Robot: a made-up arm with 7 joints. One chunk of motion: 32 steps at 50 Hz.
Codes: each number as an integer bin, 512 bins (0 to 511) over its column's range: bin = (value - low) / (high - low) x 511, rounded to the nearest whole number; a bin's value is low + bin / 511 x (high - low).
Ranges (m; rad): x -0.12..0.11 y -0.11..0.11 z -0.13..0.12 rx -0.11..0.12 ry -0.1..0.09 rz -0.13..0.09
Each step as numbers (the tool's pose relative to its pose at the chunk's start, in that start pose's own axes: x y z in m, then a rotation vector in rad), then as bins.
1 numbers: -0.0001 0.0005 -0.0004 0.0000 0.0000 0.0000
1 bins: 266 257 265 244 269 302
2 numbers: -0.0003 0.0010 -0.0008 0.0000 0.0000 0.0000
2 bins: 266 258 264 244 269 302
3 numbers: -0.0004 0.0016 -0.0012 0.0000 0.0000 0.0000
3 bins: 266 259 263 244 269 302
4 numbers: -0.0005 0.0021 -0.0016 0.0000 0.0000 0.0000
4 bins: 265 260 262 244 269 302
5 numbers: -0.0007 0.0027 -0.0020 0.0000 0.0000 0.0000
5 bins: 265 262 262 244 269 302
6 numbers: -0.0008 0.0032 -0.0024 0.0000 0.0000 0.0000
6 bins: 265 263 261 244 269 302
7 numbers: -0.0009 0.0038 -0.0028 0.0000 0.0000 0.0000
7 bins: 265 264 260 244 269 302
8 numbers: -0.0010 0.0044 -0.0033 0.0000 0.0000 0.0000
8 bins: 264 266 259 244 269 302
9 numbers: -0.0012 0.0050 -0.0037 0.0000 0.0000 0.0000
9 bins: 264 267 258 244 269 302
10 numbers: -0.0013 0.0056 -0.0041 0.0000 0.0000 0.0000
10 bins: 264 269 257 244 269 302
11 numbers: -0.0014 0.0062 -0.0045 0.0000 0.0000 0.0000
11 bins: 263 270 257 244 269 302
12 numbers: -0.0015 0.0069 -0.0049 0.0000 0.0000 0.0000
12 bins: 263 272 256 244 269 302
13 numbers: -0.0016 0.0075 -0.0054 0.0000 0.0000 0.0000
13 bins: 263 273 255 244 269 302
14 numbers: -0.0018 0.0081 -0.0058 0.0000 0.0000 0.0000
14 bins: 263 274 254 244 269 302
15 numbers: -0.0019 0.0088 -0.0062 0.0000 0.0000 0.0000
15 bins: 262 276 253 244 269 302
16 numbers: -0.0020 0.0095 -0.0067 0.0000 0.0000 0.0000
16 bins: 262 278 252 244 269 302
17 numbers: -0.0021 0.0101 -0.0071 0.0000 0.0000 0.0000
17 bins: 262 279 251 244 269 302
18 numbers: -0.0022 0.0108 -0.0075 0.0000 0.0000 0.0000
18 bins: 262 281 250 244 269 302
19 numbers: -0.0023 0.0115 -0.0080 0.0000 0.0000 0.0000
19 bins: 261 282 249 244 269 302
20 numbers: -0.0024 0.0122 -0.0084 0.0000 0.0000 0.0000
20 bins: 261 284 249 244 269 302
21 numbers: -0.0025 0.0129 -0.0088 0.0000 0.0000 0.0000
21 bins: 261 285 248 244 269 302
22 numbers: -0.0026 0.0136 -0.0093 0.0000 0.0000 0.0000
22 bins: 261 287 247 244 269 302
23 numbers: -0.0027 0.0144 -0.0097 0.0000 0.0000 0.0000
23 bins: 261 289 246 244 269 302
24 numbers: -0.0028 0.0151 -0.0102 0.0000 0.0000 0.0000
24 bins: 260 291 245 244 269 302
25 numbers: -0.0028 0.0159 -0.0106 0.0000 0.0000 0.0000
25 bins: 260 292 244 244 269 302
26 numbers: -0.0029 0.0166 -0.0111 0.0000 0.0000 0.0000
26 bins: 260 294 243 244 269 302
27 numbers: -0.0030 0.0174 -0.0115 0.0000 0.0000 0.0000
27 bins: 260 296 242 244 269 302
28 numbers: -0.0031 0.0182 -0.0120 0.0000 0.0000 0.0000
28 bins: 260 298 241 244 269 302
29 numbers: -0.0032 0.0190 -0.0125 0.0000 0.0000 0.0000
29 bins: 259 300 240 244 269 302
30 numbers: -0.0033 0.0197 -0.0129 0.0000 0.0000 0.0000
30 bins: 259 301 239 244 269 302
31 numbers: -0.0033 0.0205 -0.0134 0.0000 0.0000 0.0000
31 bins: 259 303 238 244 269 302
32 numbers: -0.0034 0.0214 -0.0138 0.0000 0.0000 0.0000
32 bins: 259 305 238 244 269 302
